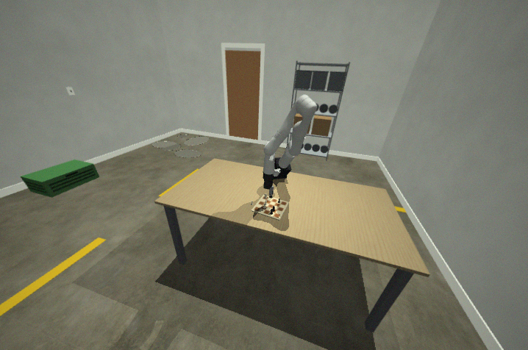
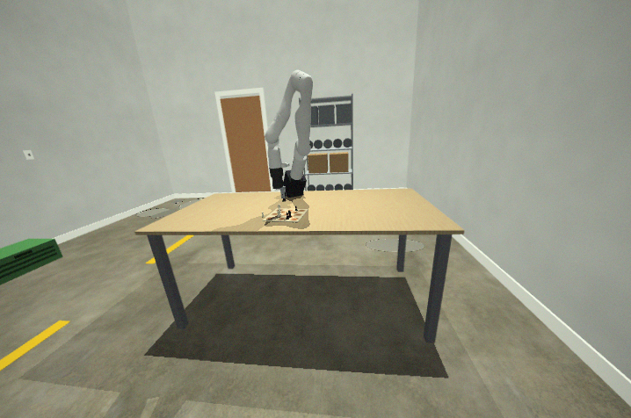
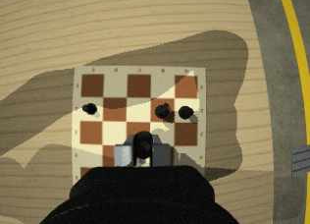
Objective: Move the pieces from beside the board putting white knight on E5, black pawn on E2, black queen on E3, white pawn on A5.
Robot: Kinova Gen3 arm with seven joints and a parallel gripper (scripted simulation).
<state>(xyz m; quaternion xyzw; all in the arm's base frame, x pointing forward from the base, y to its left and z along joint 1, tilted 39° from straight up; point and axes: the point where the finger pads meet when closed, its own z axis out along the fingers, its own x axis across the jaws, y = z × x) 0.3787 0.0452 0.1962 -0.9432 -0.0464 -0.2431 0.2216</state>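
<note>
Now: hand 100 mm past the black pawn, 20 mm to the right of it and 110 mm above it. The rest, counted from my hand: chessboard (10 mm behind, 130 mm below); then black queen (10 mm below); then white pawn (50 mm ahead, 130 mm to the right, 120 mm below).
</note>
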